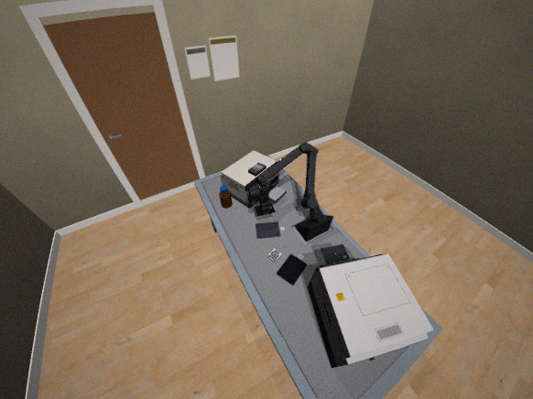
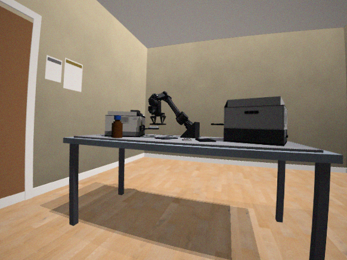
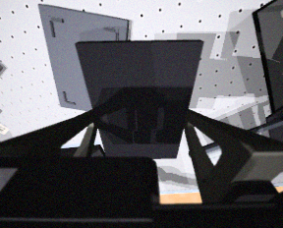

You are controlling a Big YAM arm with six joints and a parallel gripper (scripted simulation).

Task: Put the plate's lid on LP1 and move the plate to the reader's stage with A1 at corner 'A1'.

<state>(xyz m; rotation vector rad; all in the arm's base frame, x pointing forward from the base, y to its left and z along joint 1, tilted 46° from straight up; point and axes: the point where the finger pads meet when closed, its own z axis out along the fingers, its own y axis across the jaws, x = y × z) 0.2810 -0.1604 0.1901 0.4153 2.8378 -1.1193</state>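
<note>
The grey-blue LP1 pad is 3 cm ahead of my hand, 9 cm to the left of it and 12 cm below it. The rest, counted from my hand: brown capped bottle (18 cm ahead, 29 cm to the right, 1 cm below); well plate (17 cm behind, 12 cm to the right, 4 cm below); dark see-through lid (right at my hand).
</note>
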